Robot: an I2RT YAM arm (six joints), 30 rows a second.
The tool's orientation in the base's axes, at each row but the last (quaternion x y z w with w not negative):
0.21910, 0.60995, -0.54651, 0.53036
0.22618, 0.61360, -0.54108, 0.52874
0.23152, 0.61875, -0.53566, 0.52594
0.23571, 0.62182, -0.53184, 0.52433
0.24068, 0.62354, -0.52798, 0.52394
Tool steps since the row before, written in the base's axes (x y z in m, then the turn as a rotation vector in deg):
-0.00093, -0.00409, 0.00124, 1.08, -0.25, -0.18
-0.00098, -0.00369, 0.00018, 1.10, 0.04, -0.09
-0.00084, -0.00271, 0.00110, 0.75, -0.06, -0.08
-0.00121, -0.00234, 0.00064, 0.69, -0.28, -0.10
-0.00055, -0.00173, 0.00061, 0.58, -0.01, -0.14
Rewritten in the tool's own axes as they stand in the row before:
0.00050, -0.00258, 0.00350, -0.13, 0.92, 0.64
0.00126, -0.00206, 0.00296, -0.30, 0.99, 0.40
0.00005, -0.00204, 0.00226, -0.17, 0.65, 0.35
0.00045, -0.00205, 0.00171, -0.07, 0.54, 0.52
0.00007, -0.00128, 0.00142, -0.06, 0.55, 0.23

